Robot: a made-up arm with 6 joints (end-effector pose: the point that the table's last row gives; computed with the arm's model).
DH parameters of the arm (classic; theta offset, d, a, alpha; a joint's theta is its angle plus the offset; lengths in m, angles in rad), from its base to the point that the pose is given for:
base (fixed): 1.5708 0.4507 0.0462 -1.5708
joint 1: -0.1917 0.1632 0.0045 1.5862
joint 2: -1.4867 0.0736 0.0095 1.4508
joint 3: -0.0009 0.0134 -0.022 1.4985
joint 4: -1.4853 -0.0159 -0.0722 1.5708
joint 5: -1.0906 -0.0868 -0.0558 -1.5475
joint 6: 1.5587 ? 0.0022 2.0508
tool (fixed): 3.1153 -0.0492 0 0
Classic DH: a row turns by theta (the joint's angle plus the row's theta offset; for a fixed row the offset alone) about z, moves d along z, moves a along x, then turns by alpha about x.
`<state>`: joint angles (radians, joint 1 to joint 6).
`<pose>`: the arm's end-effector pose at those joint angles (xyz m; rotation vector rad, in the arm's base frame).
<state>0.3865 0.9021 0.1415 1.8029 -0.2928 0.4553</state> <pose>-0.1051 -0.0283 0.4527 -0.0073 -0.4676 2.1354</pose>
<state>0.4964 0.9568 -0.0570 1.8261 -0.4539 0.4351</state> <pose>-0.1002 -0.0221 0.4809 -0.1304 -0.2815 2.2176</pose>
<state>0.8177 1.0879 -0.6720 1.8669 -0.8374 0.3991</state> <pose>-0.0835 0.0337 0.5349 -0.4161 0.4541 2.3761</pose>
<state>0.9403 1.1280 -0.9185 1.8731 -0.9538 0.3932</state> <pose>-0.0773 0.0619 0.5376 -0.4834 0.8007 2.3697</pose>
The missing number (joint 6, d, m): 0.0565
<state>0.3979 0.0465 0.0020 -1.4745 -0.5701 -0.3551</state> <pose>-0.1824 0.1188 0.4198 -0.4459 0.4149 -1.6138</pose>
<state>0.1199 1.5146 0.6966 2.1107 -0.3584 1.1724</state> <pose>-0.1007 0.0645 0.4481 1.4943 -1.6170 1.7299</pose>
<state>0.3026 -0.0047 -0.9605 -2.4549 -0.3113 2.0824</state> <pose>-0.2138 0.0766 0.5437 -1.3388 -1.2498 -0.2479</pose>
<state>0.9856 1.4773 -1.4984 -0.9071 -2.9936 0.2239</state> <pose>-0.1533 0.1567 0.3327 1.0495 -0.3532 0.6723</pose>
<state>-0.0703 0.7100 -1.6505 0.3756 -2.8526 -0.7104</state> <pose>0.0280 0.0623 0.4790 -0.0685 -1.1598 1.4216</pose>
